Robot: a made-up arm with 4 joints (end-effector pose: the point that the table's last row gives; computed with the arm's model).
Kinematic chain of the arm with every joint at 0, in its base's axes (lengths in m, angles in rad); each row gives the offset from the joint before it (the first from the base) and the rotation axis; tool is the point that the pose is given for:
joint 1: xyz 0 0 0.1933 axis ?
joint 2: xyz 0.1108 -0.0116 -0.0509 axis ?
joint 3: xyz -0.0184 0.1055 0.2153 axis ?
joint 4: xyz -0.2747 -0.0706 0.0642 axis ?
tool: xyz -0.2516 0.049 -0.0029
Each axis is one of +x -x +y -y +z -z.
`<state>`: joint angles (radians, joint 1 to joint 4).
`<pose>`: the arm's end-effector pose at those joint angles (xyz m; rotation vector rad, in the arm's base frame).
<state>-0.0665 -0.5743 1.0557 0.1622</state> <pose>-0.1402 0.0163 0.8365 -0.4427 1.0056 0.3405</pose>
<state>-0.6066 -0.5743 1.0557 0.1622</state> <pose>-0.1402 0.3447 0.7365 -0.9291 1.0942 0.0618</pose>
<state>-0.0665 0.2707 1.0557 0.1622</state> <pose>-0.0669 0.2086 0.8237 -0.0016 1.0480 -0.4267</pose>
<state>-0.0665 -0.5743 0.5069 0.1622</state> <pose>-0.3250 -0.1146 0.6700 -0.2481 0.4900 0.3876</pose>
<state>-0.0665 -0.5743 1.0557 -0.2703</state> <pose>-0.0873 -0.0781 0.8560 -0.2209 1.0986 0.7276</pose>
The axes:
joint 1: +x
joint 2: -z
joint 3: +y
joint 4: -z

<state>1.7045 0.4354 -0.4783 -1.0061</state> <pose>-0.3582 -0.0165 0.2310 1.3180 -0.7109 0.1014</pose>
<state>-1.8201 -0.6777 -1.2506 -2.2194</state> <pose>0.1339 0.0893 0.4219 0.8888 -1.0223 -2.2342</pose>
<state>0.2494 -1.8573 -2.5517 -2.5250</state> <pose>0.2471 0.0421 0.2650 0.9657 2.6937 -0.3555</pose>
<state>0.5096 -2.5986 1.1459 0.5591</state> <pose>0.1333 -0.5339 0.5944 -0.9741 -0.4349 1.6288</pose>
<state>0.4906 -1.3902 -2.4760 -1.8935</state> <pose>0.3505 0.0864 0.2022 -0.7191 -2.9730 0.2884</pose>
